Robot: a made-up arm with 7 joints.
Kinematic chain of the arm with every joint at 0, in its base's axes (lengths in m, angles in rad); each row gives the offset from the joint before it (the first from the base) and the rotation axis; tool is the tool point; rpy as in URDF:
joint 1: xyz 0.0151 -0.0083 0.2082 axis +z
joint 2: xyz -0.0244 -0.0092 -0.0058 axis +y
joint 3: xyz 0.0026 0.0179 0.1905 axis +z
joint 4: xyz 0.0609 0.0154 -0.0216 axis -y
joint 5: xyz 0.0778 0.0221 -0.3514 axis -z
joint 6: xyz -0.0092 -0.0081 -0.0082 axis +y
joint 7: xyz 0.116 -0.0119 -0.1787 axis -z
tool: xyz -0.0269 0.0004 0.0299 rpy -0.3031 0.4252 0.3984
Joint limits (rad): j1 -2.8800..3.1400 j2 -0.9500..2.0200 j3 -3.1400..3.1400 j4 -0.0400..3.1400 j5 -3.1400..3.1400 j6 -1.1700..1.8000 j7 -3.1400..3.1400
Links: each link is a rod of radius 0.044 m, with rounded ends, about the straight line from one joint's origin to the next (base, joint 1, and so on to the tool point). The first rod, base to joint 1, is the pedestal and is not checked.
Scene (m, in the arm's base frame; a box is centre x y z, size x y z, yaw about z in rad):
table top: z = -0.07
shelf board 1: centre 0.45 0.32 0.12 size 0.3 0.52 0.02 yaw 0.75
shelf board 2: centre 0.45 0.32 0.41 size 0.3 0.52 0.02 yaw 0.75
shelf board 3: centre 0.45 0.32 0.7 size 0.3 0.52 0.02 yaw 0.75
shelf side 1: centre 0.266 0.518 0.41 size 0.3 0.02 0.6 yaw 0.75
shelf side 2: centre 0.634 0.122 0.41 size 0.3 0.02 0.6 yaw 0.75
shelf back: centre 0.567 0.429 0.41 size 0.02 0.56 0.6 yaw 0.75
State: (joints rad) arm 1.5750 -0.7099 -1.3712 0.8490 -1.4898 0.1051 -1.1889
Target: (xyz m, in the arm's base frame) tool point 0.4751 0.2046 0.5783
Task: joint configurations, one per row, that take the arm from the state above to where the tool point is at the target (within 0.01 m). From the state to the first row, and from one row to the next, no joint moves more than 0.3 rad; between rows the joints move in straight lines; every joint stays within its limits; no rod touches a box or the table.
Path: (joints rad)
1: 1.4226 -0.7699 -1.4303 0.7355 -1.6128 -0.1574 -1.1970
2: 1.2701 -0.8300 -1.4894 0.6220 -1.7357 -0.4198 -1.2050
3: 1.1177 -0.8900 -1.5485 0.5085 -1.8587 -0.6823 -1.2131
4: 0.9653 -0.9500 -1.6076 0.3950 -1.9817 -0.9448 -1.2212
5: 1.0723 -0.9500 -1.4313 0.6417 -1.9163 -0.9470 -1.2517
6: 1.1793 -0.9500 -1.2550 0.8883 -1.8509 -0.9491 -1.2821
7: 1.2863 -0.9500 -1.0787 1.1349 -1.7855 -0.9513 -1.3126
8: 1.4047 -0.8803 -1.0931 1.1973 -1.6953 -0.6745 -1.2959
9: 1.5231 -0.8106 -1.1076 1.2596 -1.6052 -0.3976 -1.2792
10: 1.6415 -0.7408 -1.1220 1.3220 -1.5150 -0.1208 -1.2625
11: 1.7599 -0.6711 -1.1364 1.3843 -1.4249 0.1560 -1.2457

